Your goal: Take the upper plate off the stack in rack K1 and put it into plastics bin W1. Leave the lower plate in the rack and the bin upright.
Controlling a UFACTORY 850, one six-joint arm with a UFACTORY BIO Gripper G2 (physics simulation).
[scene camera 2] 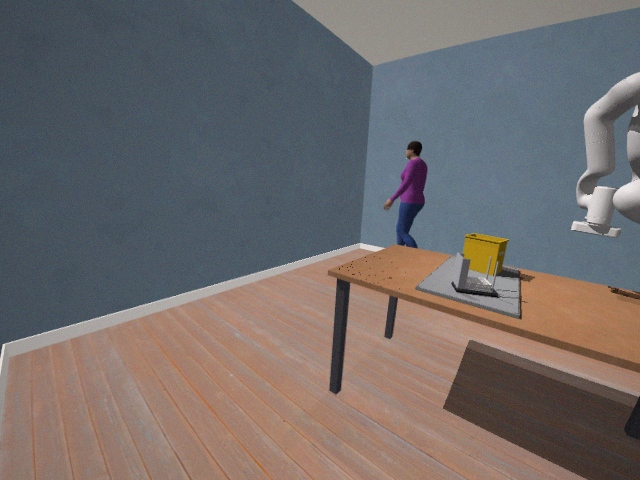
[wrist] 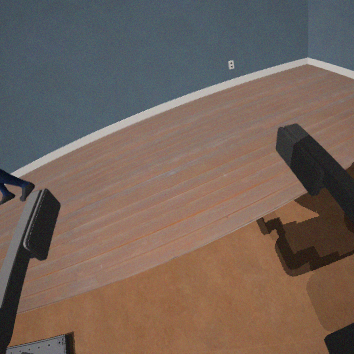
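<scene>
Yellow plastics bin W1 visible in scene camera 2 point(477, 247). In the wrist view the yellow plastics bin W1 is out of frame.
</scene>
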